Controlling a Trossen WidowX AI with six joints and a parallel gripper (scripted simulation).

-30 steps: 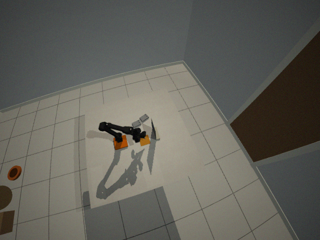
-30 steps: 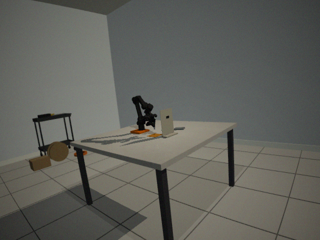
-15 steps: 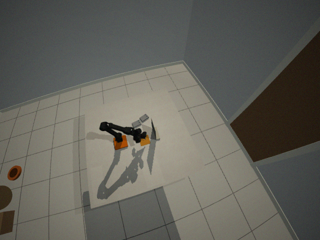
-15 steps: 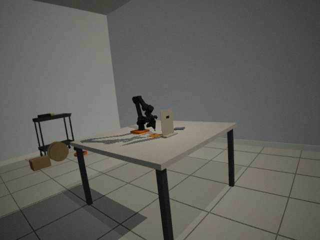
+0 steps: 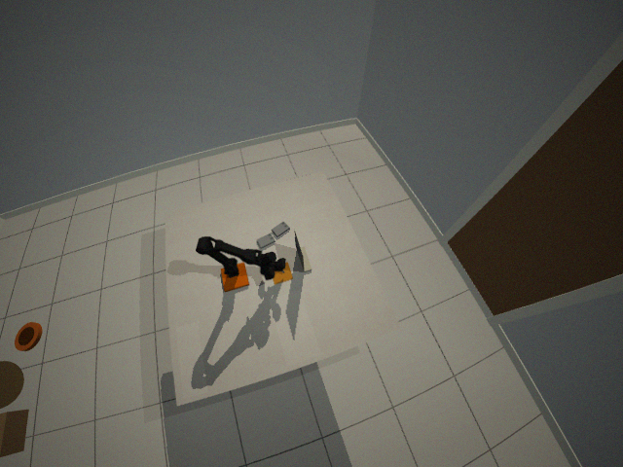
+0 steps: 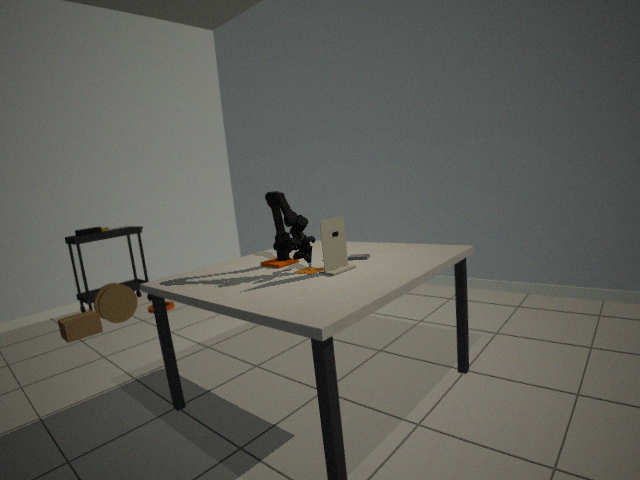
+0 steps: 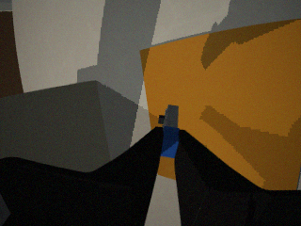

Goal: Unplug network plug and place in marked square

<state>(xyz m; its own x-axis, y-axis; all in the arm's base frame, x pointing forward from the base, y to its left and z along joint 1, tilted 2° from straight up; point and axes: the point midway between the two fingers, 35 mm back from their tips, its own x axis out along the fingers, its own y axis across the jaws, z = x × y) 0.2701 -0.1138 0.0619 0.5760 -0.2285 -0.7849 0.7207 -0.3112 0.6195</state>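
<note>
Now: the orange marked square 4 cm below my gripper tip and 1 cm behind it. Also, from my gripper tip: blue network plug (right at my gripper tip); upright panel (14 cm ahead, 7 cm above, 4 cm to the left).
</note>
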